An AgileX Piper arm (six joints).
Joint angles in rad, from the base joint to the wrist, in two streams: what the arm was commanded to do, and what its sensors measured. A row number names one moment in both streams.
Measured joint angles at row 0: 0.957 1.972 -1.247 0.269 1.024 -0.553
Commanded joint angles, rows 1 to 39: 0.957 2.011 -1.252 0.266 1.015 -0.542; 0.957 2.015 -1.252 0.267 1.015 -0.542; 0.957 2.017 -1.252 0.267 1.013 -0.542; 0.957 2.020 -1.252 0.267 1.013 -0.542; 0.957 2.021 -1.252 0.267 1.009 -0.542; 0.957 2.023 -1.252 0.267 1.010 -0.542; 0.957 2.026 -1.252 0.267 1.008 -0.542; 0.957 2.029 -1.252 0.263 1.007 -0.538; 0.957 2.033 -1.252 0.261 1.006 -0.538; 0.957 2.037 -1.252 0.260 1.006 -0.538; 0.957 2.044 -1.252 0.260 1.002 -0.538; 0.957 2.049 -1.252 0.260 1.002 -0.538; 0.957 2.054 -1.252 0.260 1.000 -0.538; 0.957 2.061 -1.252 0.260 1.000 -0.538; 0.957 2.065 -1.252 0.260 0.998 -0.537; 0.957 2.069 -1.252 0.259 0.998 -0.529; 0.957 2.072 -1.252 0.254 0.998 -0.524; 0.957 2.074 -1.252 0.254 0.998 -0.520; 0.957 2.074 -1.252 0.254 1.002 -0.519; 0.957 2.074 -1.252 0.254 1.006 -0.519; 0.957 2.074 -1.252 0.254 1.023 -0.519; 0.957 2.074 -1.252 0.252 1.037 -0.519; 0.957 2.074 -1.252 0.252 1.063 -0.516; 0.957 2.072 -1.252 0.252 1.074 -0.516; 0.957 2.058 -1.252 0.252 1.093 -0.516; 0.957 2.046 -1.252 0.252 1.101 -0.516; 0.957 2.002 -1.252 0.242 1.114 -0.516; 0.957 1.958 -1.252 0.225 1.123 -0.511; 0.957 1.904 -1.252 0.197 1.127 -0.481; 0.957 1.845 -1.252 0.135 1.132 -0.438; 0.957 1.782 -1.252 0.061 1.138 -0.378; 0.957 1.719 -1.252 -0.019 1.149 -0.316; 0.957 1.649 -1.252 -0.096 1.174 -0.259; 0.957 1.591 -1.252 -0.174 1.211 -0.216; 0.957 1.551 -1.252 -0.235 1.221 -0.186; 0.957 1.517 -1.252 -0.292 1.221 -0.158; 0.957 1.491 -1.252 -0.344 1.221 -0.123; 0.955 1.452 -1.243 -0.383 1.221 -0.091; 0.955 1.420 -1.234 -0.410 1.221 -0.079
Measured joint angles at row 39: 0.957 1.538 -1.253 -0.252 1.206 -0.178
